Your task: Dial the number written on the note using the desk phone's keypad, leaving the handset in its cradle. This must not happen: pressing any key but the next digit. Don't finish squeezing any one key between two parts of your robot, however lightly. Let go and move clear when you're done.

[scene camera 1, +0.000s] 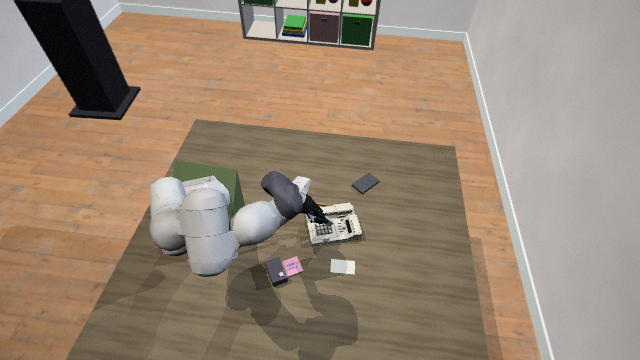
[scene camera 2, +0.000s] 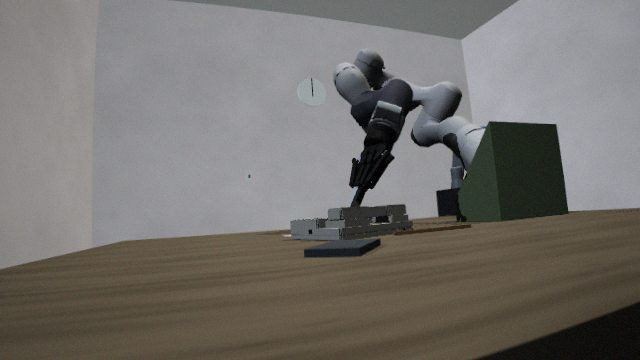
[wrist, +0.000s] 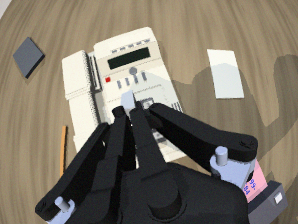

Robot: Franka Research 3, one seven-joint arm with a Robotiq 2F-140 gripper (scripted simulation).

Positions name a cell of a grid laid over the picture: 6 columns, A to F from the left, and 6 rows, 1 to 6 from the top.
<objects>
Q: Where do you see a handset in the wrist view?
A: B3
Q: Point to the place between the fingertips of my gripper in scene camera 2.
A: D4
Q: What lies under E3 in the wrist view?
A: A white note.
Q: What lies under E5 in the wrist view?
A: My gripper.
</objects>
